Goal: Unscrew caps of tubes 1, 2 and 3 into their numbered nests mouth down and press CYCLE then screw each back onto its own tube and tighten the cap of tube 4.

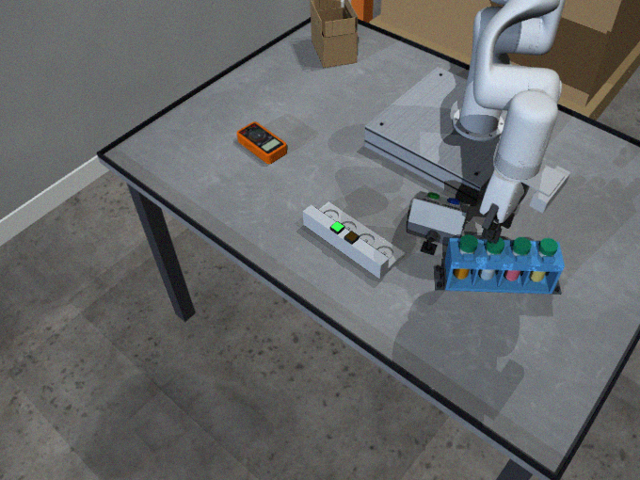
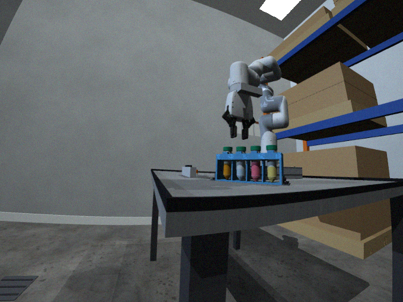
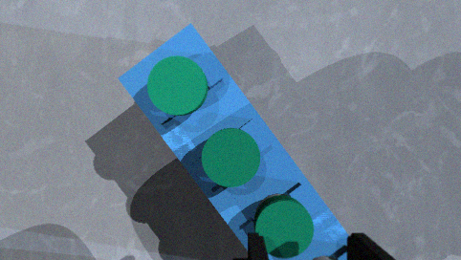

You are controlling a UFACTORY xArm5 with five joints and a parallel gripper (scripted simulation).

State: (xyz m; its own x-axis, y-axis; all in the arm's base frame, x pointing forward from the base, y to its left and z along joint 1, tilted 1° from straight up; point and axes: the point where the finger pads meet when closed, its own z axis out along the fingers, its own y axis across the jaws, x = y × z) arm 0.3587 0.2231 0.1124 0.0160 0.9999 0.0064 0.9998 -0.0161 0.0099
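Now: the threaded neck 60 mm below my hand and 10 mm to the left of it. Also, from my hand: green key: 180 mm to the right, 110 mm below, 80 mm behind; then blue key: 140 mm to the right, 110 mm below, 100 mm behind; then key housing: 160 mm to the right, 120 mm below, 70 mm behind.
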